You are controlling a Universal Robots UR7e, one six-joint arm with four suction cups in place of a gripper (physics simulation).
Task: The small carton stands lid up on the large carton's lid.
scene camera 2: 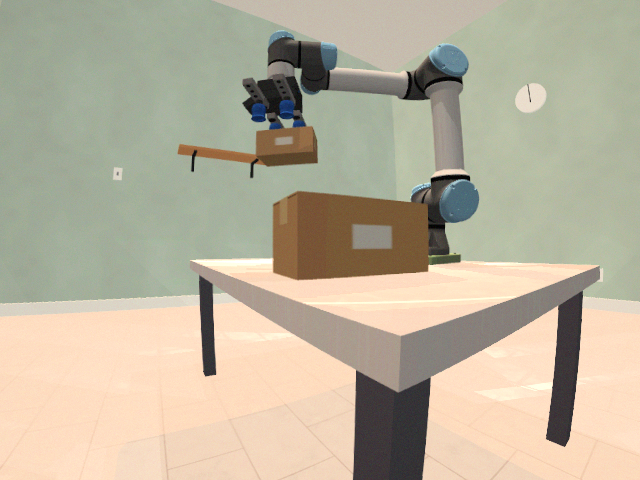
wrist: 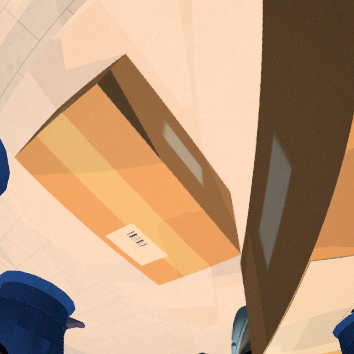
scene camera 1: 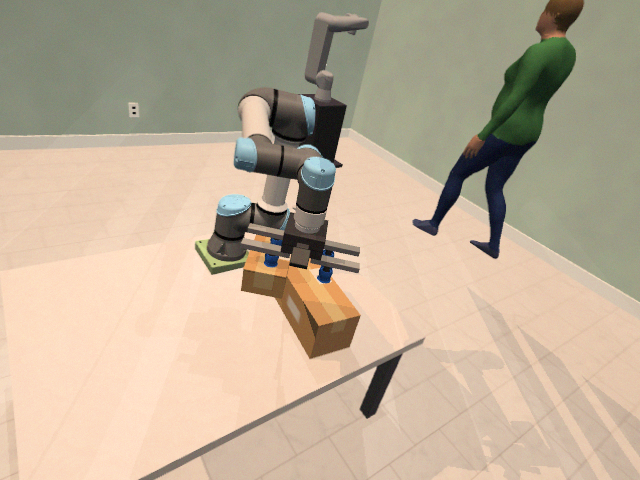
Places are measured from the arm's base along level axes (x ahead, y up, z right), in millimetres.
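Where they show: end effector, tool point: [scene camera 2: 280,129] [wrist: 207,251]; arm's base, origin of the base link: [scene camera 1: 226,249].
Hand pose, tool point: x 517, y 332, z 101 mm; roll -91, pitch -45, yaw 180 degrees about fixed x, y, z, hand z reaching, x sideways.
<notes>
Things, the pixels of their top centre, and the offset from my tool point.
- small brown carton, middle of its top: [scene camera 1: 270,253] [scene camera 2: 288,135] dx -57, dy +15, dz +54 mm
- large carton, middle of its top: [wrist: 133,211] [scene camera 2: 351,203] [scene camera 1: 317,287] dx -76, dy -216, dz -183 mm
The small brown carton [scene camera 1: 263,280] [scene camera 2: 286,148] [wrist: 300,75] hangs level, lid up, under two blue cups at one side of my suction gripper [scene camera 1: 299,257] [scene camera 2: 279,117]. The other two cups hold nothing. The large carton [scene camera 1: 336,304] [scene camera 2: 330,237] [wrist: 120,175] stands on the table, lid up, with a tape strip and a white barcode label on its lid. In scene camera 2 the small carton hangs higher than the large carton's lid, with a gap between them. In the wrist view the two cartons show side by side.
The table [scene camera 1: 103,351] [scene camera 2: 496,310] bears the arm's green base plate [scene camera 1: 227,264] [scene camera 2: 444,258]. A person in a green sweater [scene camera 1: 537,93] stands at the right. A second arm on a black pedestal [scene camera 1: 330,124] stands behind. An orange shelf [scene camera 2: 217,153] is on the wall.
</notes>
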